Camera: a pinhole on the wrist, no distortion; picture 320 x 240 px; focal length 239.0 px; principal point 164.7 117.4 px. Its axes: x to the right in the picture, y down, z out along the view. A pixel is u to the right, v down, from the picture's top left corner.
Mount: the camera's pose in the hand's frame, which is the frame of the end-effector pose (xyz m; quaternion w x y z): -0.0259 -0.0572 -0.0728 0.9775 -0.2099 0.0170 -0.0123
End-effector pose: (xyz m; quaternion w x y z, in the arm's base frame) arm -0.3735 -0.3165 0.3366 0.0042 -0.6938 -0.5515 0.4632
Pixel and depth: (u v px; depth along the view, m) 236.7 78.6 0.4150
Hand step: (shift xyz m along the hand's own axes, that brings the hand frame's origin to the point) 0.1138 0.0476 0.3296
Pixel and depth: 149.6 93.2 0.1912
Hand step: -0.0310 0.0039 0.1097
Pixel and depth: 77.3 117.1 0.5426
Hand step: -0.2033 0.1708 0.4275
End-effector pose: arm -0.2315 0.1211 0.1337 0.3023 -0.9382 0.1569 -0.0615
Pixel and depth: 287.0 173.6 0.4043
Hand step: 0.1979 0.1887 0.2508
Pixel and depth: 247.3 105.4 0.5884
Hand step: 0.1994 0.1507 0.4698
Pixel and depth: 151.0 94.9 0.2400
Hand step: -0.0308 0.0210 0.1556
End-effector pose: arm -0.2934 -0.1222 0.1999 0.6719 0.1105 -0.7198 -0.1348
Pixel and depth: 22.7 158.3 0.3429
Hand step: -0.2153 0.1432 0.2213
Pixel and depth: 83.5 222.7 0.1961
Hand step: -0.0835 0.1040 0.0723
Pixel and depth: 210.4 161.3 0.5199
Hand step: 0.0950 0.2399 0.3590
